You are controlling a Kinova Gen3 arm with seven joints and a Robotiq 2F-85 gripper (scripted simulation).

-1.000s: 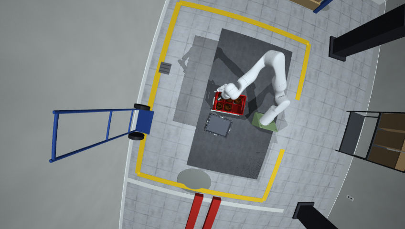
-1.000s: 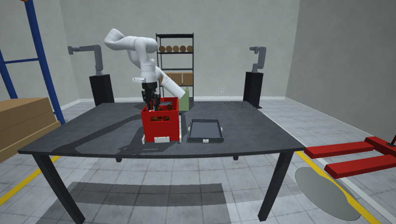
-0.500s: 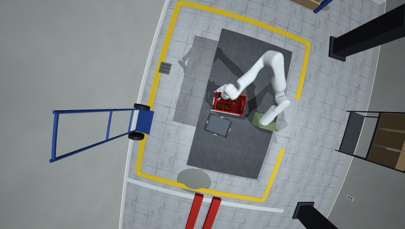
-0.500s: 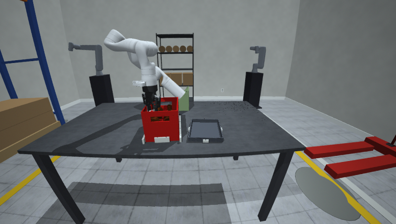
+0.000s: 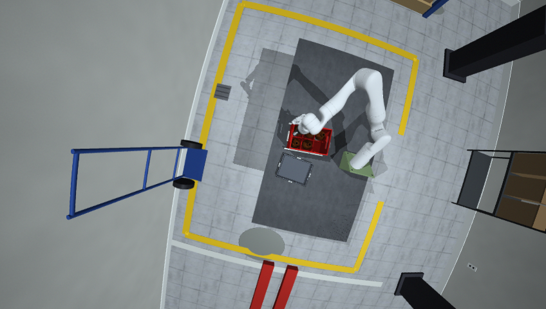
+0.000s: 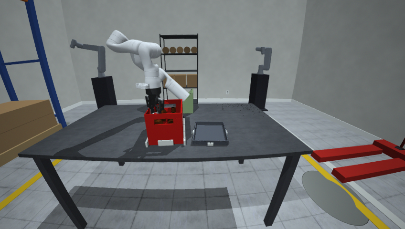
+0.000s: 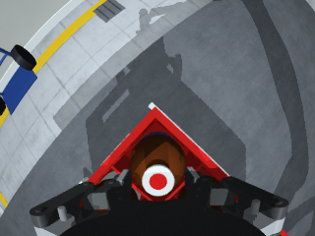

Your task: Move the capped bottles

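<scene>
My gripper is now 9 cm past the red crate, 7 cm above it and 5 cm to the right of it. Also, from my hand: grey tray: 30 cm to the left, 15 cm below, 4 cm behind.
</scene>
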